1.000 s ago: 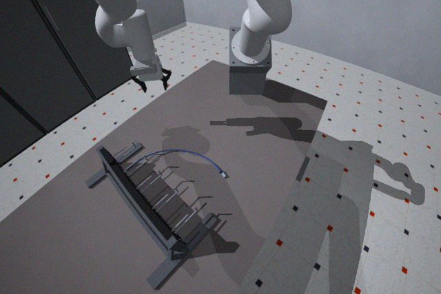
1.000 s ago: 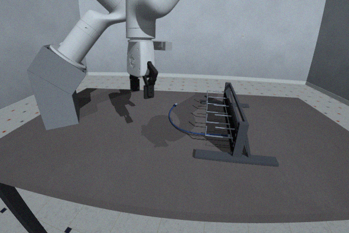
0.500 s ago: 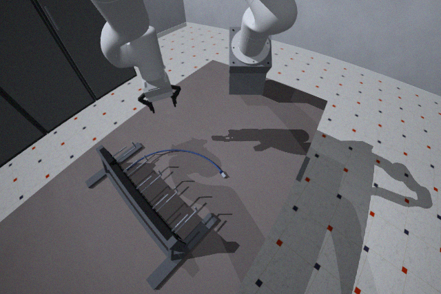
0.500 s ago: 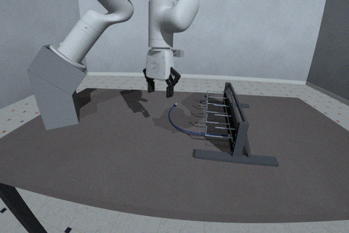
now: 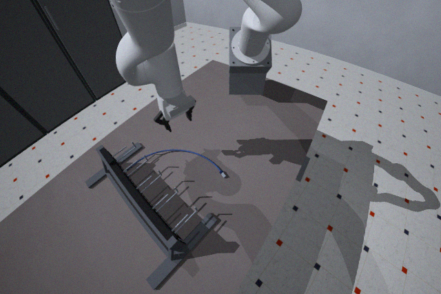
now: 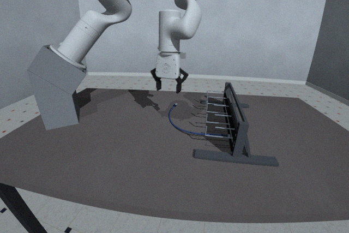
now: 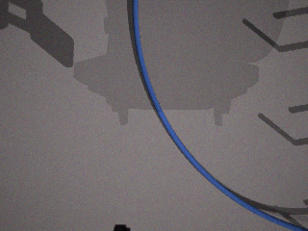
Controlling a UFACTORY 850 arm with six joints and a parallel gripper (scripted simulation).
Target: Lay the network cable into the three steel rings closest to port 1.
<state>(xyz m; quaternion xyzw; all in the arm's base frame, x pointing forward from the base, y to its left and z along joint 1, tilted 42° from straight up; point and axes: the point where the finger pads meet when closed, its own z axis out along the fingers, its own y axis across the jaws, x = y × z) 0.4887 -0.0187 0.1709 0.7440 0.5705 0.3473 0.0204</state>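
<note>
My hand is 3 cm past the plug, 21 cm to the right of it and 17 cm above it. The rest, counted from my hand: dark patch panel 28 cm ahead, 8 cm to the left, 11 cm below.
</note>
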